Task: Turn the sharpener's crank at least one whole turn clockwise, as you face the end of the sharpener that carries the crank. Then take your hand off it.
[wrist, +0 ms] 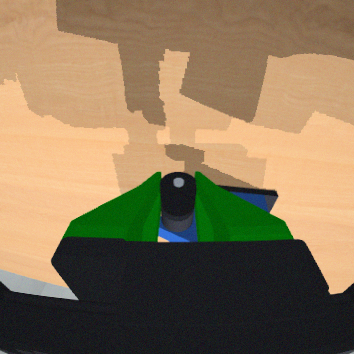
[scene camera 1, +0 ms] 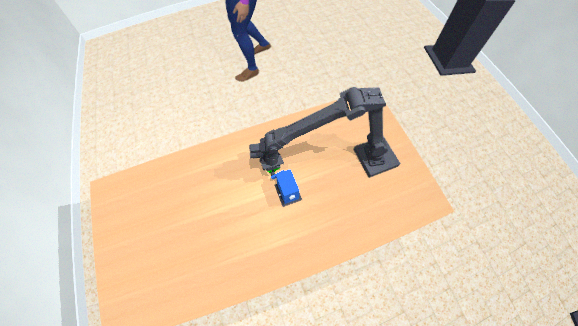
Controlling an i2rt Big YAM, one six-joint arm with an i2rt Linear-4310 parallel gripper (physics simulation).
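Seen in the pictures: gripper, fingertip midpoint: [wrist: 177, 179] [scene camera 1: 271, 171]; arm's base at its link origin: [scene camera 1: 374, 155].
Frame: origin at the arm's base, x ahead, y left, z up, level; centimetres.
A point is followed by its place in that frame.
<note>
The blue sharpener [scene camera 1: 288, 186] @(y 13.0, x 47.8, z 9.0 cm) [wrist: 252, 201] @(y 4.7, x 46.7, z -1.9 cm) stands on the table on its dark base, with a white spot on its front end in the scene view. My gripper [scene camera 1: 273, 171] @(y 1.1, x 54.5, z 1.6 cm) [wrist: 177, 179] @(y 1.1, x 54.5, z 1.6 cm) is at the sharpener's back end, which carries the crank. Its green fingers are shut on the crank's black knob [wrist: 178, 197] @(y 0.3, x 54.3, z 3.9 cm), one finger on each side. A small part of the blue crank arm [scene camera 1: 274, 176] @(y 2.0, x 53.0, z 3.6 cm) [wrist: 174, 236] shows below the knob in the wrist view; the rest is hidden by the gripper.
The wooden table [scene camera 1: 200, 240] @(y 28.6, x 93.2, z -3.8 cm) carries the arm's base [scene camera 1: 377, 162] @(y 5.0, x 0.2, z 1.6 cm) at its right end. A person [scene camera 1: 245, 45] stands on the floor behind the table. A dark pillar [scene camera 1: 462, 37] stands at the back right.
</note>
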